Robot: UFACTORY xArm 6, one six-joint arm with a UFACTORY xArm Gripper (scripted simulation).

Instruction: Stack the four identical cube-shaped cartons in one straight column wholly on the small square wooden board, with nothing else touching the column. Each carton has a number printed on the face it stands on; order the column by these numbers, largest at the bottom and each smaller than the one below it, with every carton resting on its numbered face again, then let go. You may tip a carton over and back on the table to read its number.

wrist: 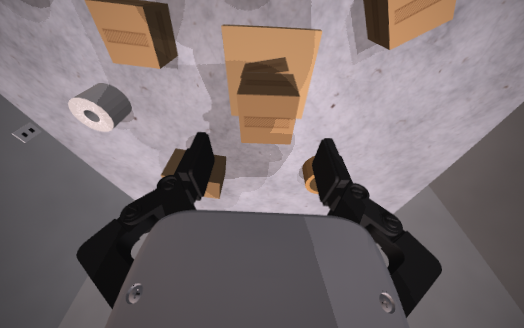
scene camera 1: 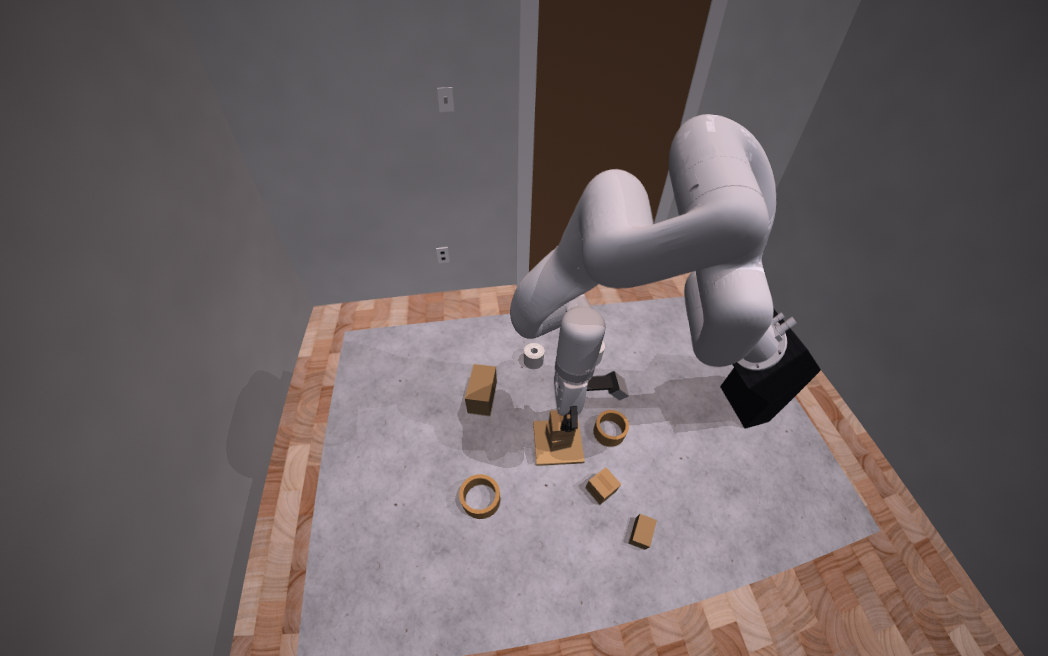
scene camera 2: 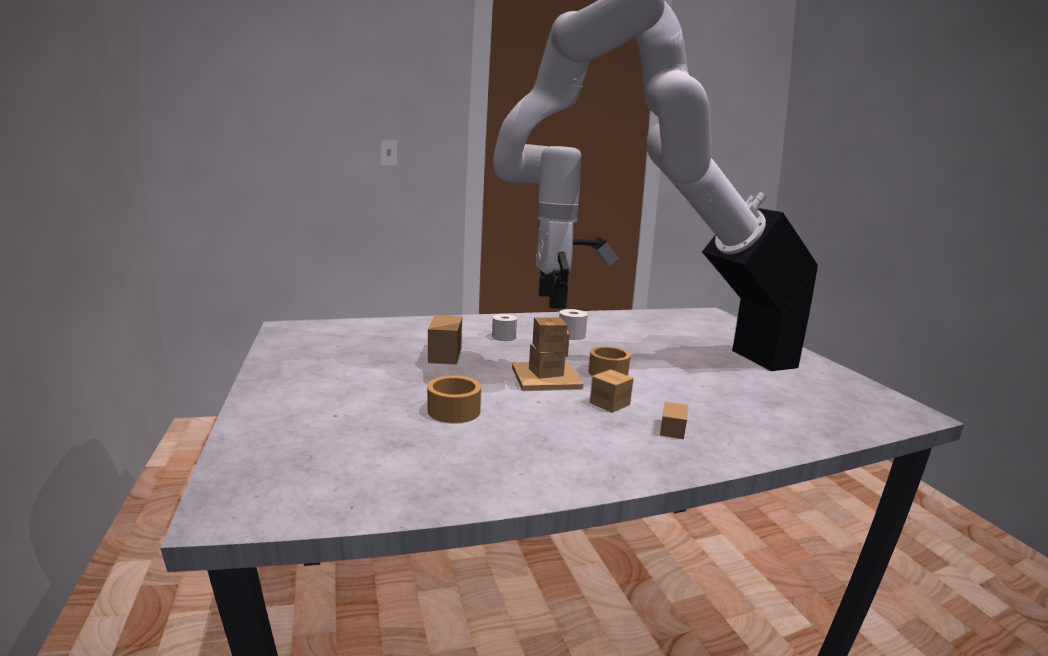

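Observation:
My gripper can be seen in the wrist view, and scene camera 1 shows my gripper too. I also see a plain carton and a square wooden board.

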